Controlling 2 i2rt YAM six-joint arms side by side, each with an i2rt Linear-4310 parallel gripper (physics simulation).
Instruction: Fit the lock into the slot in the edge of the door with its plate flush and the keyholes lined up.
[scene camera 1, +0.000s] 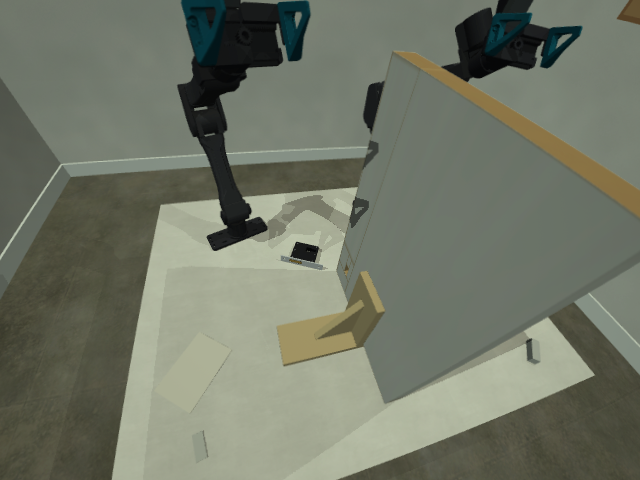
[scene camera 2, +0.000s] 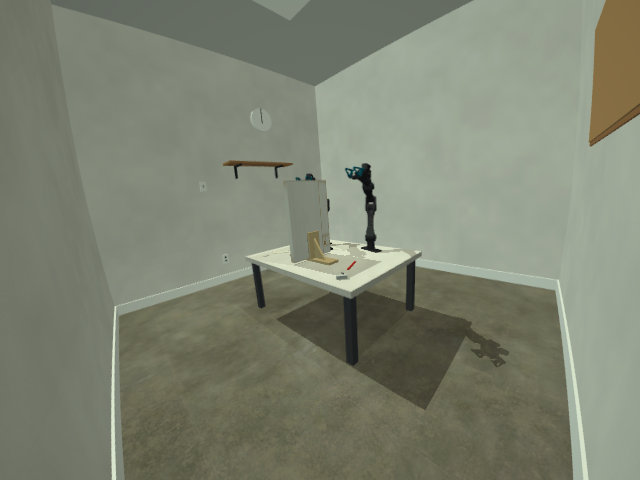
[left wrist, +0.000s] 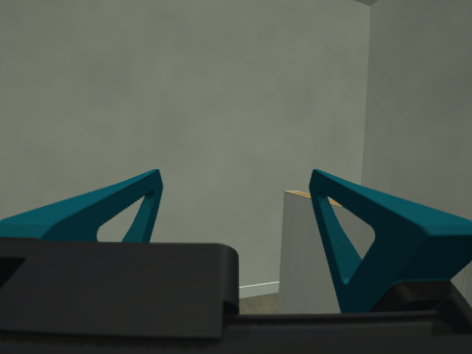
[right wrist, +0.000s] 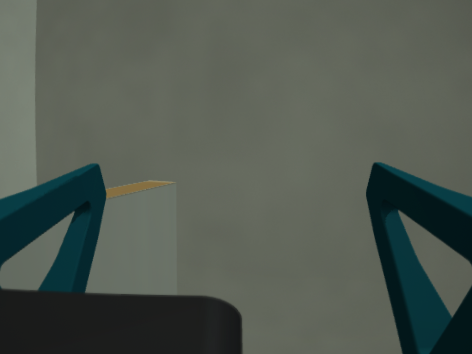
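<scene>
The lock lies on the table in scene camera 1, its black case toward the robot and its long metal plate toward the camera. It is left of the upright grey door. The slot shows low in the door's narrow edge, near the lock; the lock is outside it. My right gripper is open and empty, high above the table at the upper left. My left gripper is open and empty, high up beyond the door. The keyholes are too small to tell.
A wooden bracket stands against the door's foot. A cream sheet and a small grey block lie at the lower left. Another grey block lies right of the door. A red stick shows in scene camera 2.
</scene>
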